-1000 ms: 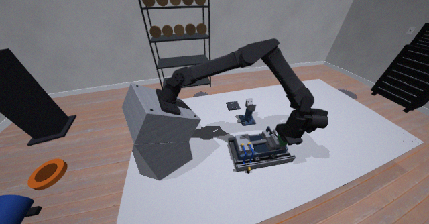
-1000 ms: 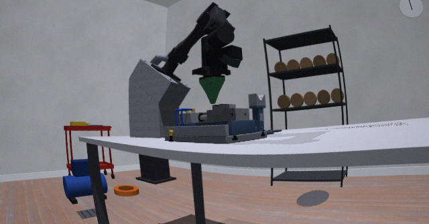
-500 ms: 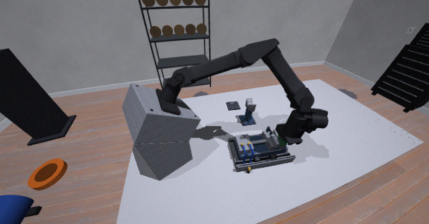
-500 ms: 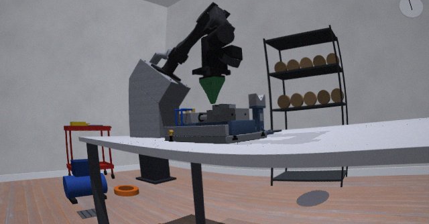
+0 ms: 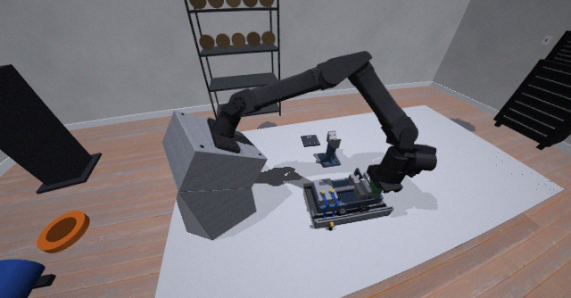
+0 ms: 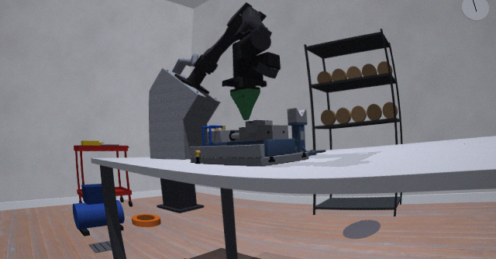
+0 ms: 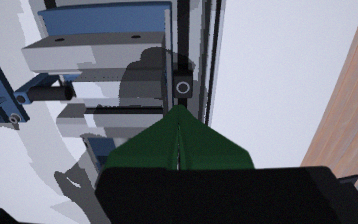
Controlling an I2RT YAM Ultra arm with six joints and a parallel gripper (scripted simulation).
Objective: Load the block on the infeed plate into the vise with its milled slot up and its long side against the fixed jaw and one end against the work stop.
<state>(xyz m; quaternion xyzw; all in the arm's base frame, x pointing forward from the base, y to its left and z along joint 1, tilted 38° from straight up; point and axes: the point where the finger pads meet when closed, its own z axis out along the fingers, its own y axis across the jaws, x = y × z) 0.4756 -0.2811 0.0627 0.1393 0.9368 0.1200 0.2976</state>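
My gripper is now 4 cm to the right of the part, 2 cm above it and 1 cm short of it. Also, from my hand: cylinder rod: 8 cm to the left, 7 cm behind, 4 cm below; fixed jaw: 5 cm to the left, 5 cm ahead, 4 cm below; moving jaw: 7 cm to the left, 4 cm below, 2 cm behind.
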